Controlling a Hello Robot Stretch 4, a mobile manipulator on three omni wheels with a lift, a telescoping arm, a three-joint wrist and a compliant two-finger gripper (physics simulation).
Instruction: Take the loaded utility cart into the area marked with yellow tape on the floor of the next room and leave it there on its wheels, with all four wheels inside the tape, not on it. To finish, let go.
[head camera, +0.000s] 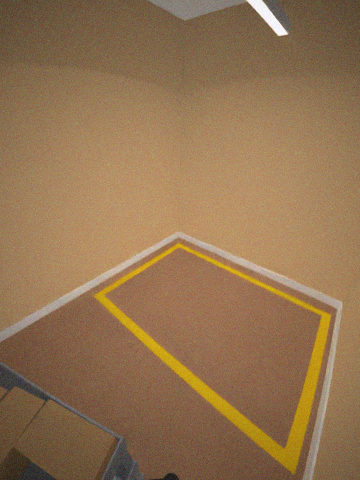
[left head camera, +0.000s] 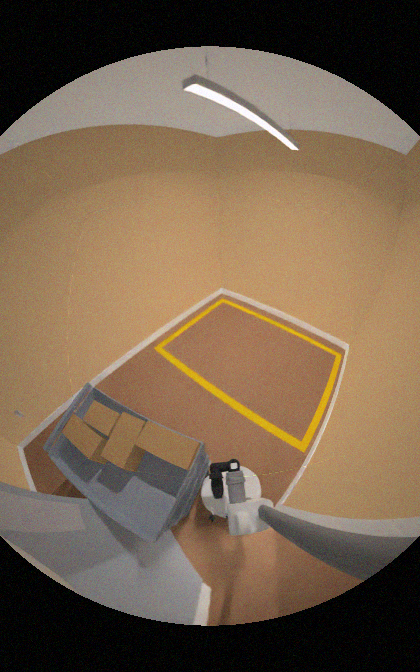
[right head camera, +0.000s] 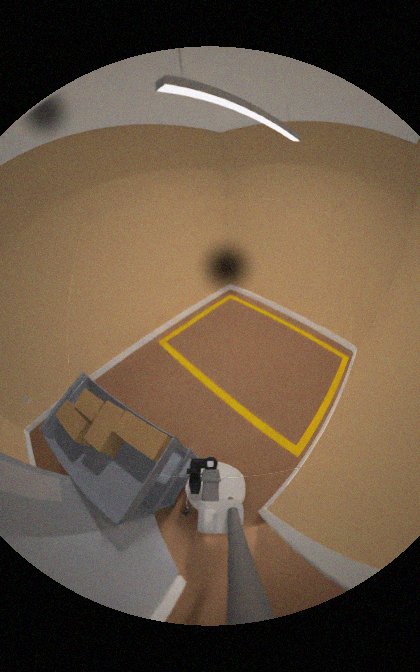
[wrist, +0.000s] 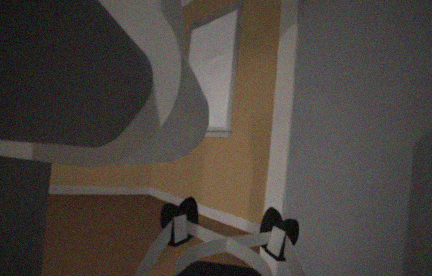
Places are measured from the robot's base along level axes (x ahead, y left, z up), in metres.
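Where they show: gripper, fingertip midpoint: (wrist: 229, 219).
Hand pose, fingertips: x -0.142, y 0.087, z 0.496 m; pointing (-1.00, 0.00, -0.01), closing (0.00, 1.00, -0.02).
Note:
After its pixels a point has its place.
The grey utility cart (head camera: 117, 457) @(x 0.215, y 0.134, z 0.802 m) (left head camera: 135, 505) (right head camera: 107, 495) stands outside the yellow tape (head camera: 290, 457) @(x 0.257, y -0.674, z -0.027 m) (left head camera: 303, 444) (right head camera: 298, 447), at the lower left of the head views. It is beside my white base and near the left wall. Several brown boxes (head camera: 70, 432) @(x 0.253, y 0.240, z 0.884 m) (left head camera: 167, 445) (right head camera: 142, 432) lie on its top tray. Its wheels are hidden. The tape outlines a four-sided area in the far corner of the room. My gripper (wrist: 229, 219) @(x -0.142, y 0.087, z 0.496 m) is partly open in the wrist view, nothing between its fingertips and not touching the cart. Its fingers cannot be made out in the head views.
A grey wall (left head camera: 140, 565) (right head camera: 117, 575) ends close to the cart at the lower left. Tan walls with white baseboards stand behind and right of the tape. A wall corner (right head camera: 262, 511) is right of my base. A window (wrist: 215, 75) @(x -2.545, y -0.193, z 1.353 m) shows in the wrist view.

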